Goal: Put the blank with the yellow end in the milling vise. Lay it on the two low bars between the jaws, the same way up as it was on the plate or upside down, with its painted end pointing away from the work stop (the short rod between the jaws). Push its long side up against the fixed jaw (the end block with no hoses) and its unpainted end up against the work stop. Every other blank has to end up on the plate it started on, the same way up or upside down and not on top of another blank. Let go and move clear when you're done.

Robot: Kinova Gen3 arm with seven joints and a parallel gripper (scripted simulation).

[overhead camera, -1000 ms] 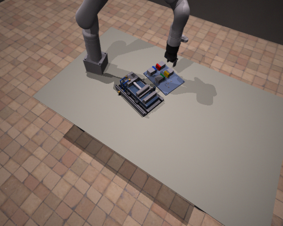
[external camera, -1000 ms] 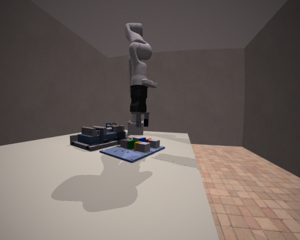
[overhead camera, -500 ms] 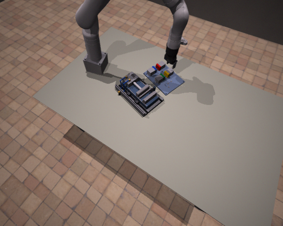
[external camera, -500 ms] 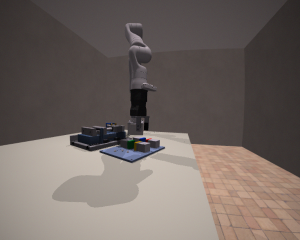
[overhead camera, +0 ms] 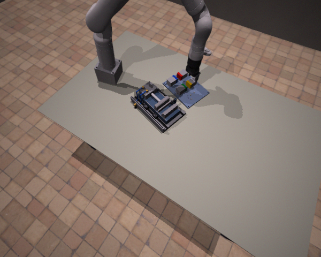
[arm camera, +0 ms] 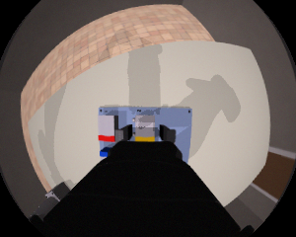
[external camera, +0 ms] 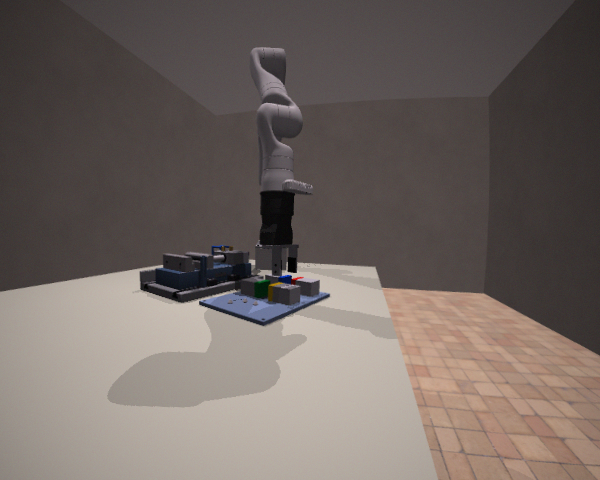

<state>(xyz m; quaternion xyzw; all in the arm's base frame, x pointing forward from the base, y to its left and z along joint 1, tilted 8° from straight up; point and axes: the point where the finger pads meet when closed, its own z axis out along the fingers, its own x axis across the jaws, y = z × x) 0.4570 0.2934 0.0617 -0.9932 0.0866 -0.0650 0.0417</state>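
The yellow-ended blank lies 60 mm below my hand. Round my hand: green-ended blank: 90 mm to the right, 60 mm below, 20 mm behind; red-ended blank: 90 mm behind, 60 mm below, 10 mm to the left; blue plate: 80 mm below, 50 mm to the right, 10 mm behind.
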